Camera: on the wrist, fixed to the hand. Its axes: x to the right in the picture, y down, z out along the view.
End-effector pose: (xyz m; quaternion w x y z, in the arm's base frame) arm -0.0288 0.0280 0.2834 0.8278 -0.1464 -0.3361 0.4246
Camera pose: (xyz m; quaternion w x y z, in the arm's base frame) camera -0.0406 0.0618 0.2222 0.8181 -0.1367 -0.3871 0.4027
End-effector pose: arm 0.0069 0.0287 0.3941 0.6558 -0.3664 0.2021 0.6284
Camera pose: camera -0.0441 -0.0057 0.3588 0.6715 -0.3563 0.1482 0.6326
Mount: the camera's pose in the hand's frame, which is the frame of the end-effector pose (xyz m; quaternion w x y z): -0.0042 0.0596 -0.0382 0.9984 -0.0224 -0.0464 -0.0248
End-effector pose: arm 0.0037 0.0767 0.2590 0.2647 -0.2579 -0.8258 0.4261
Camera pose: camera 0.0438 0.1257 0.2270 0.2307 -0.2231 -0.8526 0.4123
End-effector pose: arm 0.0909 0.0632 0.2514 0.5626 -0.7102 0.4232 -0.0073
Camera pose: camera 0.0343 0.0349 0.2194 0.5652 -0.7325 0.3789 0.0212
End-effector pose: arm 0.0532 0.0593 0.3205 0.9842 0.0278 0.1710 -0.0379
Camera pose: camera 0.0415 0.1215 0.2885 0.9902 -0.0003 0.1266 -0.0597
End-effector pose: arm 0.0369 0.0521 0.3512 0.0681 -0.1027 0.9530 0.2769
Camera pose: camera 0.0243 0.0813 0.4146 0.1168 -0.1148 0.9395 0.3009
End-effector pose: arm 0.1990 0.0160 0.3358 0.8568 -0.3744 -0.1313 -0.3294
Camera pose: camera 0.2345 0.0201 0.2746 0.8327 -0.4050 -0.1727 -0.3357
